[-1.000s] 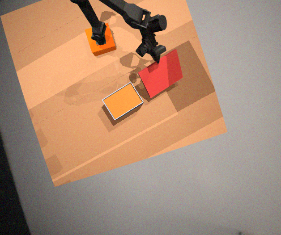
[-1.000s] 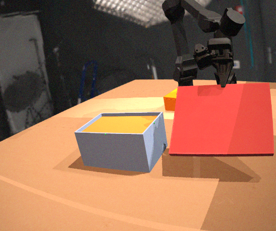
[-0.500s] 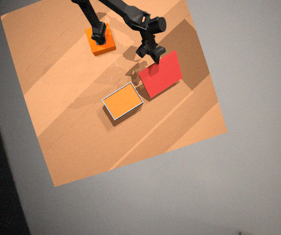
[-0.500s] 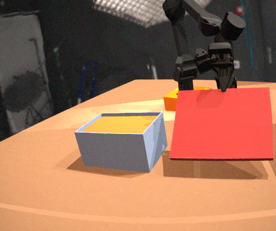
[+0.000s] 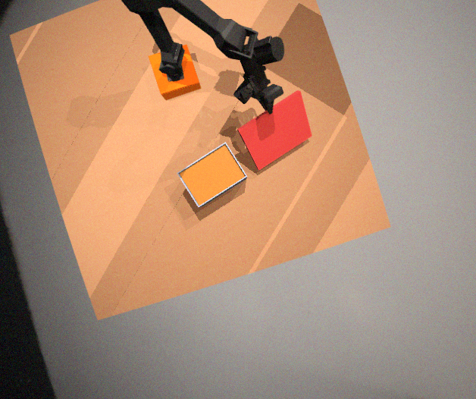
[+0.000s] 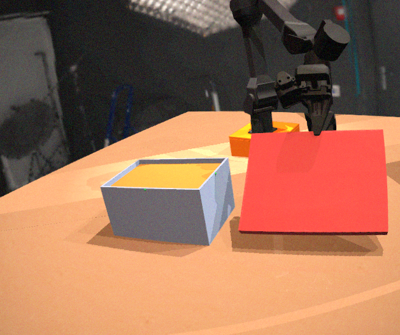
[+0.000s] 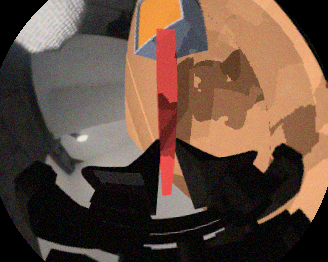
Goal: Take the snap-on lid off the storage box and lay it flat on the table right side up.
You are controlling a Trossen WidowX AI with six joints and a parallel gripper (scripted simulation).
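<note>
Right now the red lid is 60 mm ahead of my gripper tip, 50 mm below it and 30 mm to the left of it. Also, from my gripper tip: storage box 240 mm to the right, 170 mm ahead, 90 mm below.
</note>
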